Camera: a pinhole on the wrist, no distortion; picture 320 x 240 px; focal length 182.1 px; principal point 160.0 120.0 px. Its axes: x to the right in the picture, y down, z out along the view. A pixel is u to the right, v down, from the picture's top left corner.
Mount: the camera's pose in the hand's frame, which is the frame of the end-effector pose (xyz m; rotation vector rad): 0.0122 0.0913 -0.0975 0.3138 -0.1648 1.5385
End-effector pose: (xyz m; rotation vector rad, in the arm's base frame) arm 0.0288 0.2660 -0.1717 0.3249 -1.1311 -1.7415
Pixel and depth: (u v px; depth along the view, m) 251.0 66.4 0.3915
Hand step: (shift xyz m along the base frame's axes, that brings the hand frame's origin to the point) -0.1967 0.0203 0.3439
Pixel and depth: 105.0 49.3 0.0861
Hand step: 0.0167 -0.0613 0.0327
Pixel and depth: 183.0 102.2 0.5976
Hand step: -0.3895 0.1566 0.2777
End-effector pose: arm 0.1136 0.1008 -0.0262 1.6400 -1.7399 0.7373
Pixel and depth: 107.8 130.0 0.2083
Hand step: 0.0222 -0.0769 -0.0409
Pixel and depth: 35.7 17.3 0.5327
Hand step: 0.3879 -0.4591 0.0819
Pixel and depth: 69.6 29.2 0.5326
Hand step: 0.2921 -0.4573 0.0386
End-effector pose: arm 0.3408 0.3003 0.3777 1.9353 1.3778 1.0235
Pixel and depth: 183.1 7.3 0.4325
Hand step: 0.3175 0.2969 -0.0750
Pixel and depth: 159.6 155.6 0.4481
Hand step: 0.2484 -0.0194 -0.2322
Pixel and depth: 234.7 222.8 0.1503
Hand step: 0.1045 -0.0880 0.0270
